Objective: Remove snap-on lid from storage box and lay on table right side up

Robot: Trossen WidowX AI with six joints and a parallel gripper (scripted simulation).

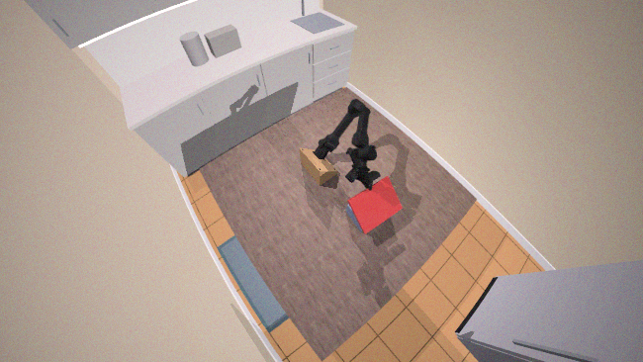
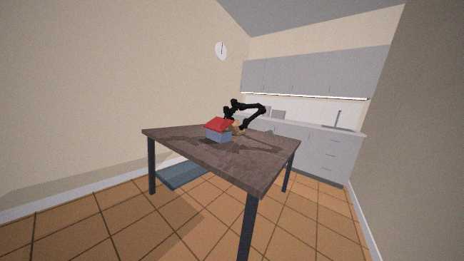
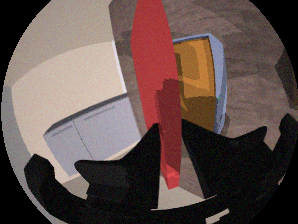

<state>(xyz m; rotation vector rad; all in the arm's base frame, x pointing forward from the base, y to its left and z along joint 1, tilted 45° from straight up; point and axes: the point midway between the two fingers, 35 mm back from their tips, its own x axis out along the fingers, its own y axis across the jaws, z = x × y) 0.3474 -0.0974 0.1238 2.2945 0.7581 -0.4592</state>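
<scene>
The red lid is 70 mm ahead of my gripper tip, 10 mm to the right of it and 40 mm below it. From my gripper tip the other things lie so: blue storage box: 50 mm ahead, 10 mm to the right, 150 mm below.
</scene>
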